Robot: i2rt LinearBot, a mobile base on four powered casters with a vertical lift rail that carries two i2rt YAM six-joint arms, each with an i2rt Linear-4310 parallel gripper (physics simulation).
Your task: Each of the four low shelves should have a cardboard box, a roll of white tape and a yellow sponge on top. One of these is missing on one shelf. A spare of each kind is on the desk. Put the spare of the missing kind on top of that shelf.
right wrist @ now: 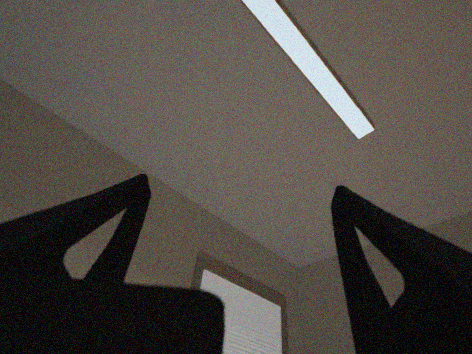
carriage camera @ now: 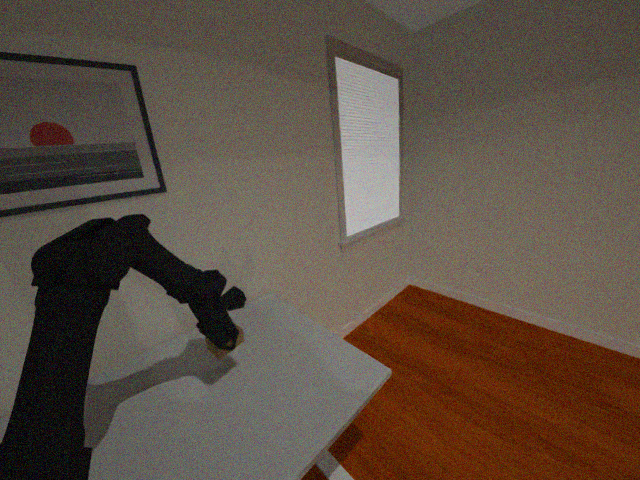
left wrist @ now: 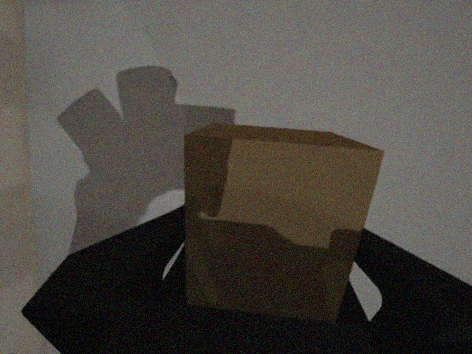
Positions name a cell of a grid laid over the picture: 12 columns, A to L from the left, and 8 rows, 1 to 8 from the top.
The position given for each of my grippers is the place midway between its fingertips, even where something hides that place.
Note:
I see my left gripper (carriage camera: E6), my right gripper (right wrist: G5), a cardboard box (left wrist: G5), a white desk (carriage camera: F7), a framed picture (carriage camera: B3) and a window with a blind (carriage camera: G2).
My left gripper also shows in the left wrist view (left wrist: G5). The white desk also shows in the left wrist view (left wrist: C3).

